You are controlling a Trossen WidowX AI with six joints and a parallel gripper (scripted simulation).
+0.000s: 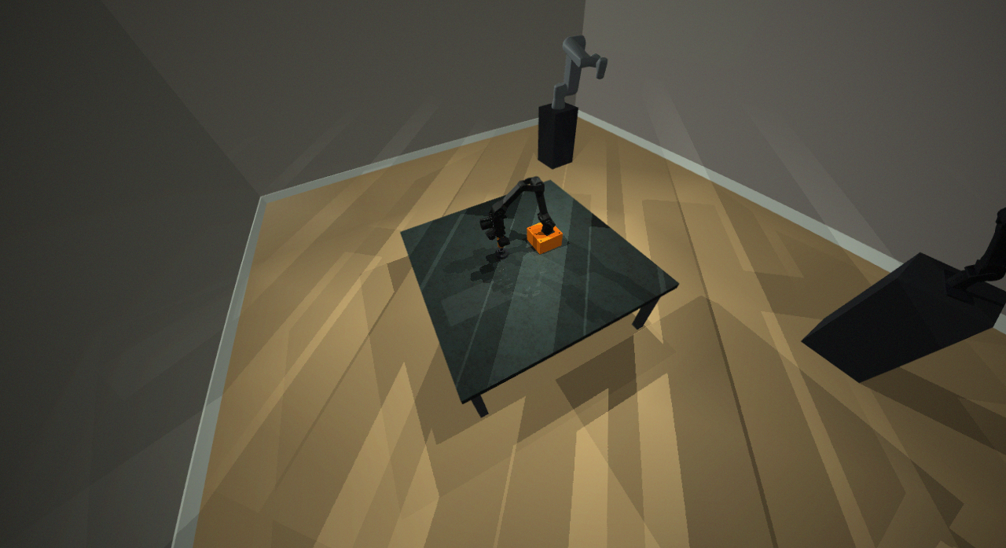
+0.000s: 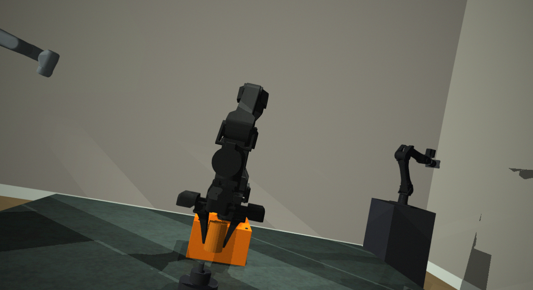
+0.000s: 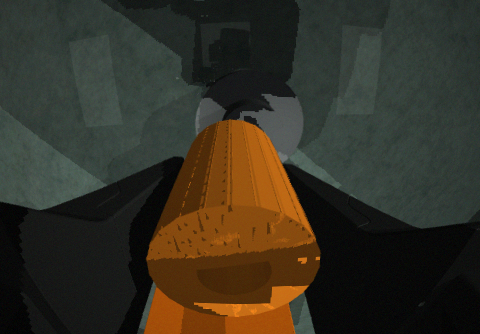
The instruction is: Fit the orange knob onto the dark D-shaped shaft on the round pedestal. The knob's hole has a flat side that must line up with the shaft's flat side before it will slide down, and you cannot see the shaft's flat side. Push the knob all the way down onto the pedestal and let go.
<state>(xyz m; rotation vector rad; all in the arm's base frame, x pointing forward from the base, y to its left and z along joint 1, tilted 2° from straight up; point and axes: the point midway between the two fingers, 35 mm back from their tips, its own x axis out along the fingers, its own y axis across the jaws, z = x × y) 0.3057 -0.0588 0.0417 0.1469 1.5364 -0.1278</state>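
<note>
My gripper tip is now 10 mm past the round dark pedestal, 10 mm to the left of it and 70 mm above it. From my gripper tip the other things lie so: orange knob (20 mm above).
</note>
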